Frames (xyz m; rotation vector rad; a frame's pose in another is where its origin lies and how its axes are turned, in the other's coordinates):
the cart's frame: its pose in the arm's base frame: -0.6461 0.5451 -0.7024 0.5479 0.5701 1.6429
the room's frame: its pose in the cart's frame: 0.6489 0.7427 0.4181 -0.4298 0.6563 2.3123
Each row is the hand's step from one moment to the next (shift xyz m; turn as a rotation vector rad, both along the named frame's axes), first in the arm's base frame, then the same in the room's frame.
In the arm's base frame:
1: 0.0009 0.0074 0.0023 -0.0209 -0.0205 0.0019
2: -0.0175 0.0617 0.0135 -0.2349 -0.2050 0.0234
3: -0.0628 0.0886 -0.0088 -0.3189 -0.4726 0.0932
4: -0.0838 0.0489 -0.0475 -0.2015 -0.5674 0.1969
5: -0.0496 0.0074 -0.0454 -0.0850 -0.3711 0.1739
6: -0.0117 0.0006 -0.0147 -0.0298 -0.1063 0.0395
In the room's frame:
1: -0.0066 -0.0040 0.0013 0.0288 -0.0049 0.0023
2: -0.0394 -0.0523 0.0025 0.3036 -0.0703 0.0248
3: -0.0327 -0.0999 -0.0285 0.5647 0.0073 0.1215
4: 0.0133 -0.0865 -0.0634 0.5654 0.1372 0.2505
5: 0.0259 -0.0355 -0.0514 0.3398 0.1187 0.2137
6: 0.0072 -0.0070 -0.0159 0.1010 0.0315 0.0504

